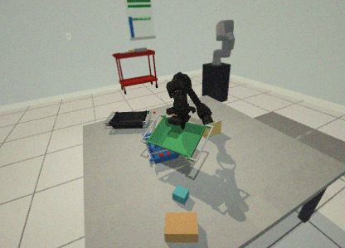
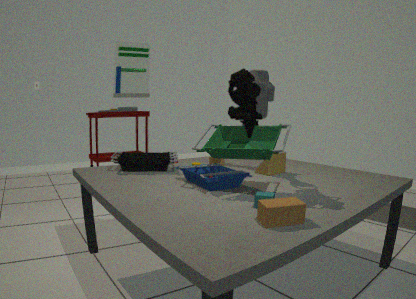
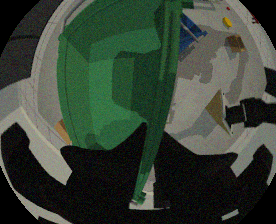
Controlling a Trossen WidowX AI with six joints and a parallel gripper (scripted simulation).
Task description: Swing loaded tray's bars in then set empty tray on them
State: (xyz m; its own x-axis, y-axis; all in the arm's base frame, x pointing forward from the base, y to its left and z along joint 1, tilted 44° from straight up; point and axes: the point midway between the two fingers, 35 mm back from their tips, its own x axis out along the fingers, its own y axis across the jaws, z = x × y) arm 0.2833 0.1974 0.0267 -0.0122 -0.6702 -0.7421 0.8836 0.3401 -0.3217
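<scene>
Right now the green tray is 70 mm ahead of my gripper tip and 40 mm to the left of it. Round my gripper tip: yellow piece: 500 mm to the right, 190 mm below, 100 mm behind; then teal cube: 240 mm to the left, 180 mm below, 160 mm ahead; then brown block: 420 mm to the right, 190 mm below, 170 mm behind.
</scene>
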